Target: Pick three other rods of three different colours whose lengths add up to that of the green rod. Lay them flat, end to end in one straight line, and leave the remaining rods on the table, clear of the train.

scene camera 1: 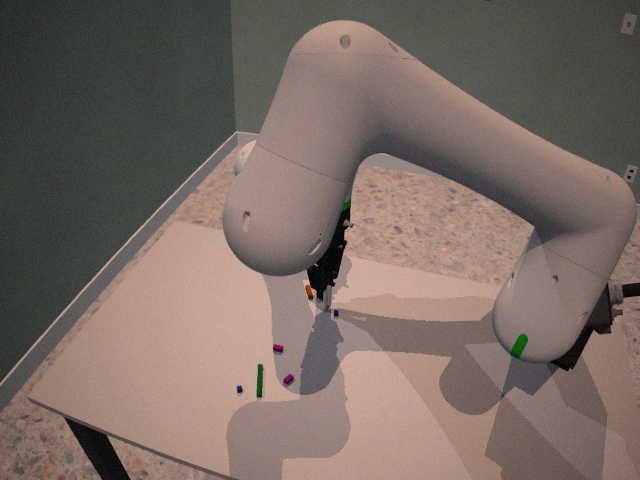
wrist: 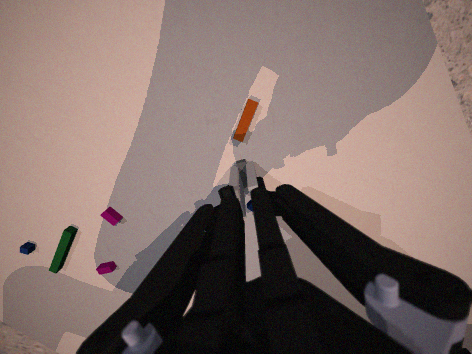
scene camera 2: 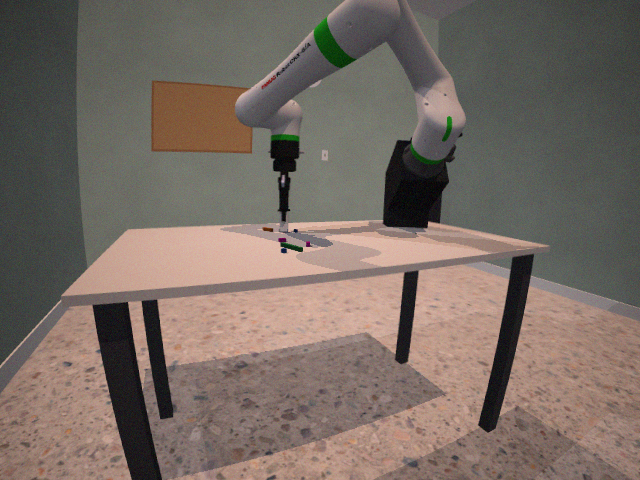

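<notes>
My gripper is down at the table between the orange rod and a small blue rod, shut on the grey rod, which the fingertips mostly hide. The orange rod lies flat just beyond the fingertips. The small blue rod lies close on the other side, partly hidden in the wrist view. The green rod, the longest, lies apart from the gripper.
Two magenta rods lie between the gripper and the green rod. Another blue rod lies on the green rod's far side. Arm shadows cross the table.
</notes>
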